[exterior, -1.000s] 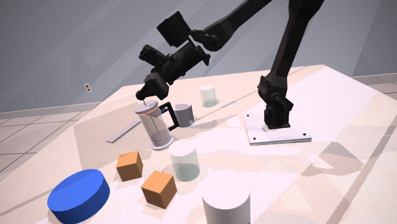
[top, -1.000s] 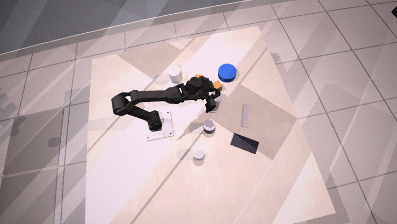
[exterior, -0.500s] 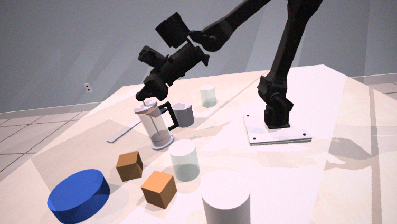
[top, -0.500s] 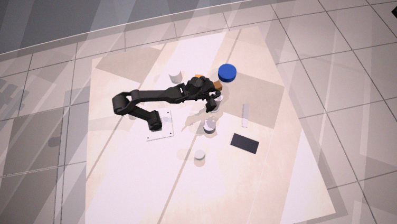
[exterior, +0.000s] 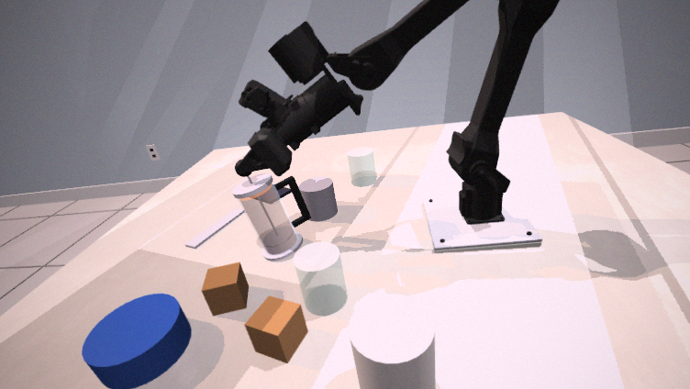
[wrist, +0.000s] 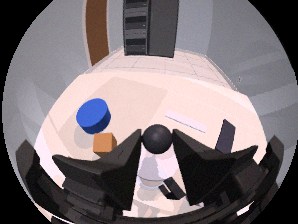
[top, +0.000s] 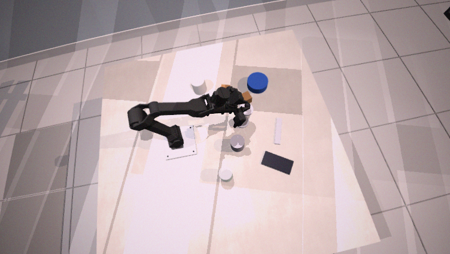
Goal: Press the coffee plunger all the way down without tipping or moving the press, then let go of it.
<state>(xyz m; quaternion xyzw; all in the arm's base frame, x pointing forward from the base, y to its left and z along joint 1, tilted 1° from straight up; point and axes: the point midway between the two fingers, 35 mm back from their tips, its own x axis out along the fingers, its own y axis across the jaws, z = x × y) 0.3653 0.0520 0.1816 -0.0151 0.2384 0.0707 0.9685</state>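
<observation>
Right now the glass coffee press is 3 cm behind my gripper tip, 1 cm to the right of it and 8 cm below it. Also, from my gripper tip: black slab 9 cm ahead, 26 cm to the right, 17 cm below; then blue disc 11 cm ahead, 21 cm to the left, 15 cm below; then grey cylinder 8 cm behind, 13 cm to the right, 14 cm below.
</observation>
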